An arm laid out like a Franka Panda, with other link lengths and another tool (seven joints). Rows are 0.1 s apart.
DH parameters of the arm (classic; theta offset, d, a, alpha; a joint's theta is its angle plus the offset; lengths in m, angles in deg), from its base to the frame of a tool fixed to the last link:
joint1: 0 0.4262 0 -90
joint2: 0 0 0 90
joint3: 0 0.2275 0.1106 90
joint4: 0 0 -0.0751 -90
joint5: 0 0.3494 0 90
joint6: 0 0 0.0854 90
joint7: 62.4 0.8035 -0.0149 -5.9
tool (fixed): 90 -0.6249 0 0
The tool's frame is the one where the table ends.
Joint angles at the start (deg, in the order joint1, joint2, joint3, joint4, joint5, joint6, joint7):
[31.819 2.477 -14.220 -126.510 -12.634 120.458 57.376]
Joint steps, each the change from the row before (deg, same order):
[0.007 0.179 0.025 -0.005 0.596 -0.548 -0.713]
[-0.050 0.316 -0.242 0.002 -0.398 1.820 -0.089]
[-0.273 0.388 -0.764 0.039 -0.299 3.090 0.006]
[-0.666 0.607 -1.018 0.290 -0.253 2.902 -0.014]
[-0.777 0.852 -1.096 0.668 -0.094 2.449 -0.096]
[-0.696 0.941 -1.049 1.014 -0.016 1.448 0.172]
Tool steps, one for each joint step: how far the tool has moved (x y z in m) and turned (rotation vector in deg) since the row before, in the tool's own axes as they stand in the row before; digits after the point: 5 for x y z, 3 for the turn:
[0.00227 0.00107 0.00350 -0.020 0.868 -0.478]
[-0.00566 0.00000 -0.00195 -0.394 -1.450 -0.097]
[-0.01118 -0.00508 -0.00409 -1.124 -2.353 0.690]
[-0.01360 -0.01144 -0.00247 -1.019 -2.128 1.338]
[-0.01445 -0.01374 -0.00158 -0.820 -1.833 1.565]
[-0.01322 -0.01427 -0.00085 -0.412 -1.238 1.825]

